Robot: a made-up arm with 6 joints.
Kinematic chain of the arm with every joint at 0, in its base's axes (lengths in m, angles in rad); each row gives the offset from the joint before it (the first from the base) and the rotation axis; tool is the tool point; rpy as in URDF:
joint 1: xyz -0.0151 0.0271 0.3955 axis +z
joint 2: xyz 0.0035 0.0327 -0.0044 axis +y
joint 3: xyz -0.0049 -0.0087 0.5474 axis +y
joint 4: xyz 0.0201 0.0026 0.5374 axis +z
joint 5: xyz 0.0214 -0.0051 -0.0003 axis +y
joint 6: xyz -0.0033 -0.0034 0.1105 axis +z
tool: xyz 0.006 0.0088 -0.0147 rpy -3.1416 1.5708 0
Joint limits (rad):
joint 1: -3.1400..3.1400
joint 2: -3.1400..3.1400
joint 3: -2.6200..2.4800
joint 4: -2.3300..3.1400
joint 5: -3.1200..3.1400
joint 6: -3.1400..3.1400
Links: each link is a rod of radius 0.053 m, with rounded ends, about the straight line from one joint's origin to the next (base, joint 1, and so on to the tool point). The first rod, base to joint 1, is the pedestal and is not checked.
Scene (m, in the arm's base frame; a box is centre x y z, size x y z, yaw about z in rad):
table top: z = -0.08
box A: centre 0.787 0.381 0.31 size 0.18 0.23 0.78 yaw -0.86
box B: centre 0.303 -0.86 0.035 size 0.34 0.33 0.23 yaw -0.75
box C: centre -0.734 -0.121 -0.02 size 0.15 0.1 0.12 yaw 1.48
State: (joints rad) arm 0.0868 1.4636 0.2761 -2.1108 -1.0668 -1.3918
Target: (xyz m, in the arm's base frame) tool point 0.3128 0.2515 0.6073
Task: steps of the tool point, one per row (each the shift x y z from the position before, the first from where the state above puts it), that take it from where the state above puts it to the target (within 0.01 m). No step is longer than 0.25 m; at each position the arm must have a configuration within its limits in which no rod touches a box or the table.
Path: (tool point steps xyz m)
1: -0.0154 -0.1529 0.0960
2: -0.0597 -0.1418 0.0879
3: -0.0980 -0.1192 0.0750
4: -0.1269 -0.0872 0.0574
5: -0.1442 -0.0498 0.0365
6: -0.0063 0.2151 -0.0046
7: -0.0727 0.1822 -0.0133
8: -0.1190 0.1295 -0.0199
9: -0.1396 0.0675 -0.0242

